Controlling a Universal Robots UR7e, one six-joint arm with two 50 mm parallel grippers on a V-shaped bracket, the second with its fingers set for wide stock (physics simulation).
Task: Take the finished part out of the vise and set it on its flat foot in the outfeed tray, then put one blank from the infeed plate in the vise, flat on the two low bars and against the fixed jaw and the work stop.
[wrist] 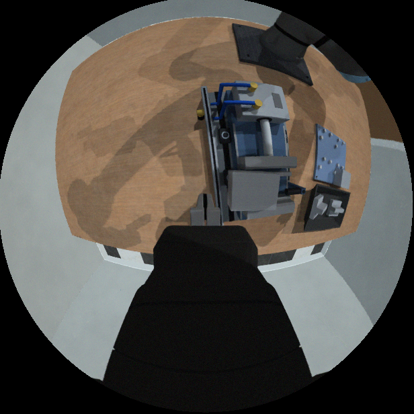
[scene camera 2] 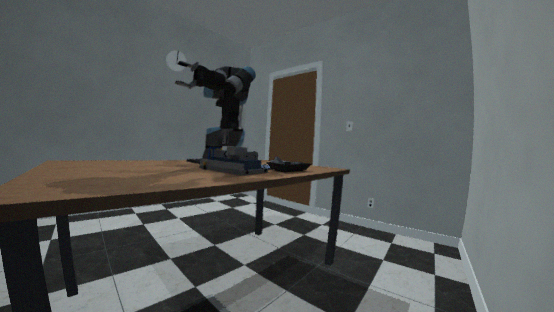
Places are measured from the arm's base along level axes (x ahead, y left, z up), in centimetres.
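Pixels of known places: hand, tool point: (scene camera 2: 225,140).
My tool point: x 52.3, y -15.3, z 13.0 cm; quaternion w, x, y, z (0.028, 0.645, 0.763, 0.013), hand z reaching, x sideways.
Note:
For each thing: its top centre in the pictures, then the offset to it from my tool point. "spot": a spot on its surface instead. Level surfaces: height alone.
- vise, top centre: (scene camera 2: 233,150) dy +8.9, dx -8.8, dz -4.5 cm
- black outfeed tray, surface spot: (scene camera 2: 295,167) spot: dy +39.2, dx +4.2, dz -12.0 cm
- wooden table, surface height: dz -14.4 cm
My gripper (wrist: 205,200) points down at the wrist view's lower middle, its fingers together with no object visible between them. It appears beside the vise's front left corner; its height is unclear. In the scene view, the second gripper's spread fingers (scene camera 2: 180,73) point left, high above the table. The vise (wrist: 253,190) (scene camera 2: 235,164) is grey and blue; a finished part cannot be told apart in it. The black outfeed tray (wrist: 306,220) (scene camera 2: 295,167) holds two pale parts (wrist: 318,206) (wrist: 336,208). A grey blank (wrist: 342,177) sits at the near end of the blue infeed plate (wrist: 322,150).
The arm's base plate (wrist: 250,50) is behind the vise. Blue tubes (wrist: 237,85) with yellow ends rise at the vise's rear left. A dark work stop (wrist: 295,191) juts from its right side towards the tray. The wooden table (wrist: 125,175) (scene camera 2: 125,175) carries everything.

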